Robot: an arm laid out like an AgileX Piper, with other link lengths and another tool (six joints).
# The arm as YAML. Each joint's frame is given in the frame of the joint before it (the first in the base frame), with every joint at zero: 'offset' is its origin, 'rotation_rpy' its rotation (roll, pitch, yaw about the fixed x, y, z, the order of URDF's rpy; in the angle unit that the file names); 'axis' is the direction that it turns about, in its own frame. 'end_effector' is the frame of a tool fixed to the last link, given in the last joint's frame.
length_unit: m
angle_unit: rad
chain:
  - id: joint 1
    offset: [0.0, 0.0, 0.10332]
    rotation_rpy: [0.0, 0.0, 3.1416]
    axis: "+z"
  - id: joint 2
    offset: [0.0, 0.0, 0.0]
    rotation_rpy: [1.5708, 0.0, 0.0]
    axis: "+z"
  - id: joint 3
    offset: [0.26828, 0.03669, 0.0]
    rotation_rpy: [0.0, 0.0, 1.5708]
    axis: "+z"
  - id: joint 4
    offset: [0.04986, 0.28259, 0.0]
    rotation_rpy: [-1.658, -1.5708, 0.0]
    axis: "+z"
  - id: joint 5
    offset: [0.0, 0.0, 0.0]
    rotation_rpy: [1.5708, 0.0, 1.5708]
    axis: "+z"
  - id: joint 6
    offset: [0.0, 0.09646, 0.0]
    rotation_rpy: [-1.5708, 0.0, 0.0]
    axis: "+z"
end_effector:
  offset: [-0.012, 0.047, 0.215]
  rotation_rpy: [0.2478, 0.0, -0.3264]
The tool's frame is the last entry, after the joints.
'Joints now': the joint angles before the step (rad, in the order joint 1, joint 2, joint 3, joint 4, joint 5, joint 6). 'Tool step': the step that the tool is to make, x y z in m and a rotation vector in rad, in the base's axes. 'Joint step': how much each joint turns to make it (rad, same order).
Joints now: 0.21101, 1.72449, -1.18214, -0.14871, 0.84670, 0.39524
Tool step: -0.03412, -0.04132, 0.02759, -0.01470, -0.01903, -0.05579
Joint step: -0.08070, -0.17635, 0.11844, -0.00814, 0.03882, -0.02824
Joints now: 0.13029, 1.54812, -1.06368, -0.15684, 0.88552, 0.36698
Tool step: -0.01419, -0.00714, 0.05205, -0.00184, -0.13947, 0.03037
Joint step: -0.00833, -0.24919, 0.10837, -0.00581, -0.00221, -0.03934
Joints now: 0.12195, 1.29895, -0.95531, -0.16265, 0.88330, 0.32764
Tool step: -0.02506, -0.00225, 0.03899, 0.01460, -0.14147, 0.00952
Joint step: 0.00187, -0.26532, 0.12701, 0.00095, -0.00495, -0.00812
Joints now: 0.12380, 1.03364, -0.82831, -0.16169, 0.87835, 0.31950
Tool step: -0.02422, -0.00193, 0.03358, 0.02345, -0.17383, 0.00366
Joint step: -0.00004, -0.28892, 0.13462, 0.00194, -0.02142, -0.00044
